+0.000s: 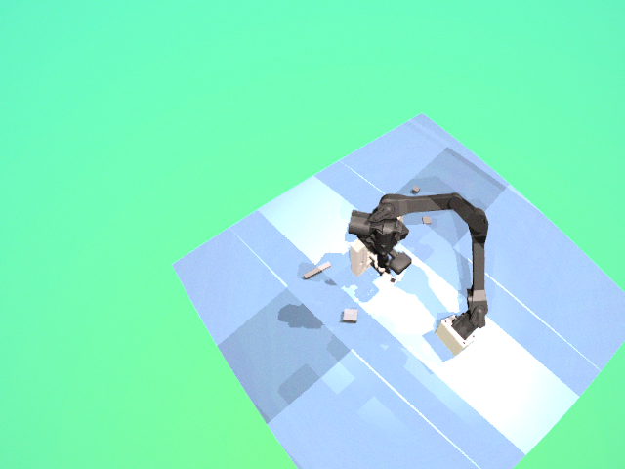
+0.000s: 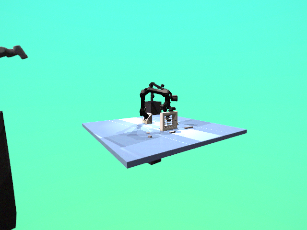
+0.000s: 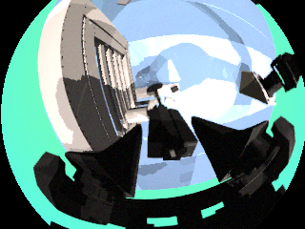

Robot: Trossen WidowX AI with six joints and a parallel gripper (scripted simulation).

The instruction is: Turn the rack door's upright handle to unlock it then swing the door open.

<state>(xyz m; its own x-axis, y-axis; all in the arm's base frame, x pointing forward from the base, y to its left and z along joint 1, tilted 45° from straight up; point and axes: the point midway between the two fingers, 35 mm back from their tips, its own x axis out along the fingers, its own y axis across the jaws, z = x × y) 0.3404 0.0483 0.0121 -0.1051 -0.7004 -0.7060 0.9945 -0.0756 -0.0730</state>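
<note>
Now: the dark upright handle 10 mm to the right of my gripper tip and 20 mm below it. Also, from my gripper tip: grey bar 170 mm ahead, 140 mm to the left, 120 mm below.
</note>
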